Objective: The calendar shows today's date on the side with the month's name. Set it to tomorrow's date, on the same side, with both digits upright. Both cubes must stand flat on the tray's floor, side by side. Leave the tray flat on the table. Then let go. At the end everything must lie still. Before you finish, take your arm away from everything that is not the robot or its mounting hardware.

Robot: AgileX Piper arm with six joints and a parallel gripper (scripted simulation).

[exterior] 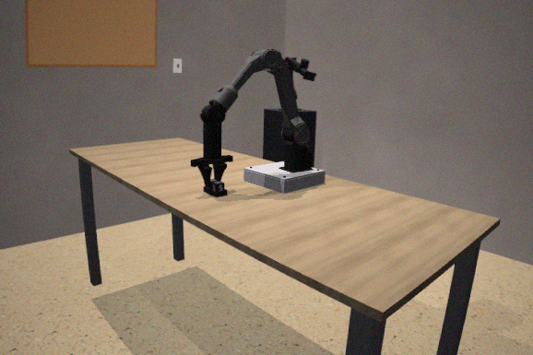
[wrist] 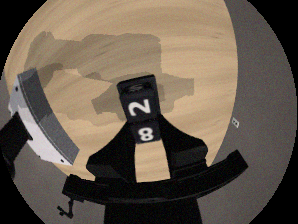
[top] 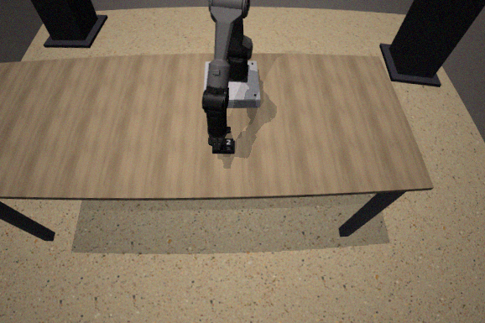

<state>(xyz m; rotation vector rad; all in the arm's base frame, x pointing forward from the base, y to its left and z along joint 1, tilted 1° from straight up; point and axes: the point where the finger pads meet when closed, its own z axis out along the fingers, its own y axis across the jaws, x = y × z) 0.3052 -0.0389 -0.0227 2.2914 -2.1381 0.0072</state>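
Right now the black calendar tray is 2 cm to the left of my hand and 2 cm below it.
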